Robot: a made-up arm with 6 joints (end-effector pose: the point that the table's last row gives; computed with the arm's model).
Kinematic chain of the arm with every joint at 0, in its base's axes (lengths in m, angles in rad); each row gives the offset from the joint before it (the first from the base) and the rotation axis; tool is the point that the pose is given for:
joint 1: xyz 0 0 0.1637 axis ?
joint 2: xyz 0 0 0 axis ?
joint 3: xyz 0 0 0.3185 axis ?
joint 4: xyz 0 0 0 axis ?
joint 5: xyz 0.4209 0 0 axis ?
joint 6: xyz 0 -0.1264 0 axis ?
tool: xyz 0 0 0
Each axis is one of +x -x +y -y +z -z.
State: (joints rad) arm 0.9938 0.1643 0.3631 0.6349 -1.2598 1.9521
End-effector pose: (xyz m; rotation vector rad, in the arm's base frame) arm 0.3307 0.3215 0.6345 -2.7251 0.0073 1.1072
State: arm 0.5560 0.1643 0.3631 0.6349 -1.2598 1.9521
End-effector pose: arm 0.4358 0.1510 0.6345 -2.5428 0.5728 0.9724
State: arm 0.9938 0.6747 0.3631 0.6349 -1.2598 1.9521
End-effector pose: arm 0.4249 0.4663 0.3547 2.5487 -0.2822 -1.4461
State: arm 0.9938 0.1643 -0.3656 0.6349 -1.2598 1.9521
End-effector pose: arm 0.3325 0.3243 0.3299 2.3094 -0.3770 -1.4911
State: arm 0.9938 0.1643 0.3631 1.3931 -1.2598 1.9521
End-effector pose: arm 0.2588 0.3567 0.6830 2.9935 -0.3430 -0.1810
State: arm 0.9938 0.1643 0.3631 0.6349 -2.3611 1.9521
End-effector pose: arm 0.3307 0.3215 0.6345 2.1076 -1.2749 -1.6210
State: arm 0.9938 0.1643 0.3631 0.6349 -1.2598 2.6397
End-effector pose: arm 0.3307 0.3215 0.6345 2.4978 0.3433 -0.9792
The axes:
joint 1: +z
joint 2: +y
joint 3: -y
joint 4: -x
joint 5: -y
joint 6: -x

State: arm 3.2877 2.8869 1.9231 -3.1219 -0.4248 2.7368
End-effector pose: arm -0.2965 -0.1714 -0.4917 0.8521 -0.5166 -2.9334
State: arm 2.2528 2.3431 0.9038 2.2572 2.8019 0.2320
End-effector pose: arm -0.3019 0.2447 -0.4630 -1.2283 -0.5698 -1.6054
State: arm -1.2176 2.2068 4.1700 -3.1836 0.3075 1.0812
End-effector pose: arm 0.1497 -0.0411 0.3614 0.6191 -1.4374 0.7537
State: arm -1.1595 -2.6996 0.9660 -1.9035 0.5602 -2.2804
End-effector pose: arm -0.1862 0.5302 -0.2314 0.1822 1.5553 1.9418
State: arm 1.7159 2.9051 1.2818 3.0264 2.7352 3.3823
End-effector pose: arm -0.1339 0.0482 -0.5670 1.3169 -1.5186 0.8357
